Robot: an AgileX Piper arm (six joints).
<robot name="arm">
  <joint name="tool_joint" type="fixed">
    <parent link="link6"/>
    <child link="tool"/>
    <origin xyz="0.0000 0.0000 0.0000" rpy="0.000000 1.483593 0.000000"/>
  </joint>
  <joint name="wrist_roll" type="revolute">
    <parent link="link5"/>
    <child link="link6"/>
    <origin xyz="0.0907 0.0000 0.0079"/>
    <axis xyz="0.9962 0 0.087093"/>
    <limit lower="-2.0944" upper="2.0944"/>
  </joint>
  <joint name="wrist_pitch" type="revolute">
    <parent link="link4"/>
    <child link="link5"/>
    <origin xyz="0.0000 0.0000 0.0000"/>
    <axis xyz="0 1 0"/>
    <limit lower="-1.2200" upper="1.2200"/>
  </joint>
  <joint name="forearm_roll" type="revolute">
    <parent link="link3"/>
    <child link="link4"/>
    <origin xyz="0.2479 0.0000 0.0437"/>
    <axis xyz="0.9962 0 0.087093"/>
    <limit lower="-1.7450" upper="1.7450"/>
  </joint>
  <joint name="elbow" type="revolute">
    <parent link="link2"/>
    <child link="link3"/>
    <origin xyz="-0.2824 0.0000 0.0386"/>
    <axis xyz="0 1 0"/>
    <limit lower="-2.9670" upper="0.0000"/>
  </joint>
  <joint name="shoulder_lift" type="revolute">
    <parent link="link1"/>
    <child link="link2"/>
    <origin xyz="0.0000 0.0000 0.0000"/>
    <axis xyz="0 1 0"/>
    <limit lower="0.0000" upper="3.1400"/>
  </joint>
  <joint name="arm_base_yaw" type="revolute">
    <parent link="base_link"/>
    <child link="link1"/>
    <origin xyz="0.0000 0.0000 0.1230"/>
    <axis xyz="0 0 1"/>
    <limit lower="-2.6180" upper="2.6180"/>
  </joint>
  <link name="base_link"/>
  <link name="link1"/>
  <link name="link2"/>
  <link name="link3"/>
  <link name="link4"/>
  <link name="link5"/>
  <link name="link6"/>
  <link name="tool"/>
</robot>
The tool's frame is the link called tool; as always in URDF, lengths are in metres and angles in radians.
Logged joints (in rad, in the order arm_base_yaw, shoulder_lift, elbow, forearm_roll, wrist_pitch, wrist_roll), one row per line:
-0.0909, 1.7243, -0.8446, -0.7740, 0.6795, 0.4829
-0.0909, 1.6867, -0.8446, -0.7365, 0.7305, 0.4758
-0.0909, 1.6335, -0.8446, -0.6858, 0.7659, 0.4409
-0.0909, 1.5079, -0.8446, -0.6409, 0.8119, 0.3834
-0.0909, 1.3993, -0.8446, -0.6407, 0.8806, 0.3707
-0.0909, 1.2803, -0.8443, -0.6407, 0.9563, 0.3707
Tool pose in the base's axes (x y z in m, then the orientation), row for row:
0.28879, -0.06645, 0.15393, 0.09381, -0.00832, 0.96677, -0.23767
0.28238, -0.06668, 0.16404, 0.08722, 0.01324, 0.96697, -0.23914
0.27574, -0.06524, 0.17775, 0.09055, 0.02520, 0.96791, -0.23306
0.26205, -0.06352, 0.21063, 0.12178, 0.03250, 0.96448, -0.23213
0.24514, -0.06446, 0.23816, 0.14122, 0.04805, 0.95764, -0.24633
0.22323, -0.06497, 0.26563, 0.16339, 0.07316, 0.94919, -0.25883
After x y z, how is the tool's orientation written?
As a quaternion, w x y z.
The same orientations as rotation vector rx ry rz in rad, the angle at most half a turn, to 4 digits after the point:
-0.0247, 2.8682, -0.7051
0.0394, 2.8799, -0.7122
0.0749, 2.8771, -0.6928
0.0949, 2.8155, -0.6776
0.1387, 2.7648, -0.7112
0.2086, 2.7068, -0.7381

